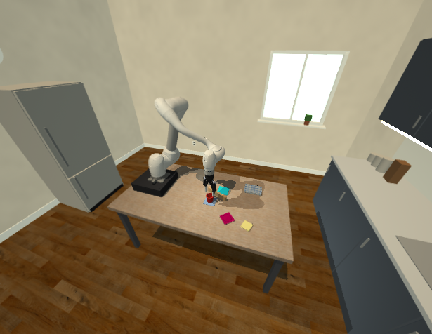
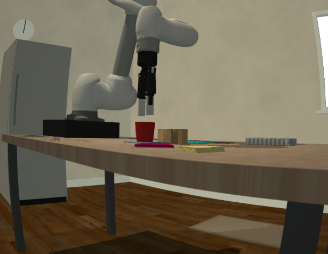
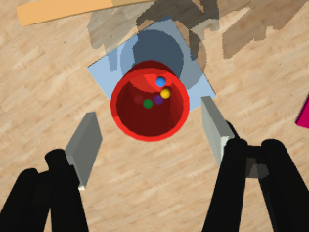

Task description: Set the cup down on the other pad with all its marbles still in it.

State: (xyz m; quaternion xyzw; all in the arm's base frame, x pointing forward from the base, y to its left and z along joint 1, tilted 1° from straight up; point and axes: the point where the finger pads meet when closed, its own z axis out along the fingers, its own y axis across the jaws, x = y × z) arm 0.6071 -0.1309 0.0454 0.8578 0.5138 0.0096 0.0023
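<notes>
Now: the red cup 100 mm below my hand. Also, from my hand: light blue pad: 130 mm below; wooden rail: 110 mm below, 90 mm to the left, 50 mm ahead; teal pad: 180 mm to the left, 130 mm below, 100 mm ahead.
</notes>
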